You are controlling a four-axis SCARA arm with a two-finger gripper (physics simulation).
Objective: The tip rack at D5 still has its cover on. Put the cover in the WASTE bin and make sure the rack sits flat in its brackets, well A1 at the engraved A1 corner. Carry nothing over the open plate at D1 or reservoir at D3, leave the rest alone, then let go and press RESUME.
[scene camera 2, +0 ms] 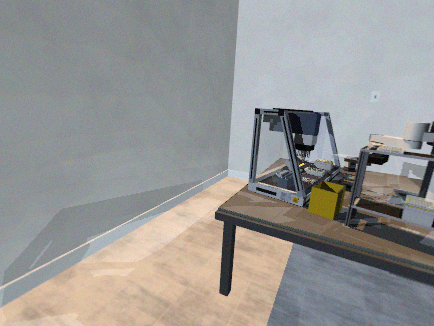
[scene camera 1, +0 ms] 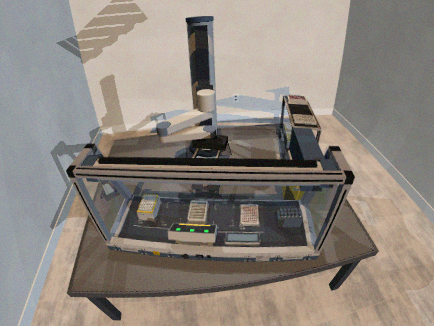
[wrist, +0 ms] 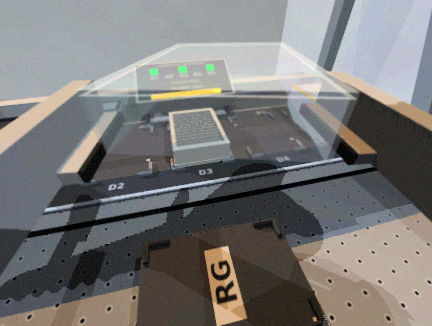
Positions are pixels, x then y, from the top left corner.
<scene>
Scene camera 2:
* yellow waste bin: 326,199
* clear enclosure: 272,169
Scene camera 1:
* clear enclosure: 229,218
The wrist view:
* my gripper: 213,95
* clear enclosure: 51,51
</scene>
